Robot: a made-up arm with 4 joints. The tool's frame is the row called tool.
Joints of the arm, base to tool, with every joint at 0 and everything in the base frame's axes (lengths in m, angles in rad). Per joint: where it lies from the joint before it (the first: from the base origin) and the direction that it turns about. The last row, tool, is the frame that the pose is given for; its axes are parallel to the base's.
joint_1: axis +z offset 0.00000 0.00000 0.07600
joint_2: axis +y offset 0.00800 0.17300 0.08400
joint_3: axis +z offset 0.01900 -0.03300 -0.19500
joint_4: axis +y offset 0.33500 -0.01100 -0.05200
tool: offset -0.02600 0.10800 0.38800
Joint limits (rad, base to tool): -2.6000..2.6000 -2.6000..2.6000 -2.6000..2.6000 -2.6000..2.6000
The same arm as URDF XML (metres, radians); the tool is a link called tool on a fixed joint. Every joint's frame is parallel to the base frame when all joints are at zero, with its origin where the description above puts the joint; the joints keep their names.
<robot name="arm">
<joint name="tool_fixed" type="fixed"><parent link="link4"/><child link="tool"/><origin xyz="-0.026 0.108 0.388" rpy="0 0 0"/></joint>
<joint name="joint_4" type="revolute"><parent link="link3"/><child link="link4"/><origin xyz="0.335 -0.011 -0.052" rpy="0 0 0"/><axis xyz="0 1 0"/><limit lower="-2.6" upper="2.6"/></joint>
<joint name="joint_3" type="revolute"><parent link="link2"/><child link="link3"/><origin xyz="0.019 -0.033 -0.195" rpy="0 0 0"/><axis xyz="0 0 1"/><limit lower="-2.6" upper="2.6"/></joint>
<joint name="joint_2" type="revolute"><parent link="link1"/><child link="link2"/><origin xyz="0.008 0.173 0.084" rpy="0 0 0"/><axis xyz="0 1 0"/><limit lower="-2.6" upper="2.6"/></joint>
<joint name="joint_1" type="revolute"><parent link="base"/><child link="link1"/><origin xyz="0 0 0.076" rpy="0 0 0"/><axis xyz="0 0 1"/><limit lower="-2.6" upper="2.6"/></joint>
<link name="base"/>
<link name="link1"/>
<link name="link2"/>
<link name="link3"/>
<link name="link4"/>
<link name="tool"/>
</robot>

